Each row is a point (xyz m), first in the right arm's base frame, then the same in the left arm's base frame.
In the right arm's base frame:
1: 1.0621 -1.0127 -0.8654
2: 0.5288 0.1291 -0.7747
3: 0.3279 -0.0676 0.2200
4: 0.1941 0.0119 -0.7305
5: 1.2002 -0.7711 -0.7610
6: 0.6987 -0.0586 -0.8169
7: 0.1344 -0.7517 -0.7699
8: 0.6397 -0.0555 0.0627
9: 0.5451 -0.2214 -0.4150
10: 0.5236 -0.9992 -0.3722
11: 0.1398 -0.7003 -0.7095
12: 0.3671 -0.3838 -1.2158
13: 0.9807 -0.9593 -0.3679
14: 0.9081 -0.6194 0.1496
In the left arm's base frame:
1: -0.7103 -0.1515 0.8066
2: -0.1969 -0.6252 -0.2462
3: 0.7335 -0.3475 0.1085
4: -0.0939 -0.3116 -0.3833
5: -0.5907 -0.4228 0.7859
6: -0.3290 -0.6032 -0.0273
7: -0.3042 0.2885 0.0454
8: 0.5055 -0.5681 0.2549
9: 0.0459 -0.3807 0.1196
10: -0.1020 0.2036 0.6136
11: -0.2368 0.2470 0.0388
12: -0.6905 -0.1380 -0.1938
13: -0.2124 -0.1368 0.9008
14: 0.3730 -0.3380 0.8268

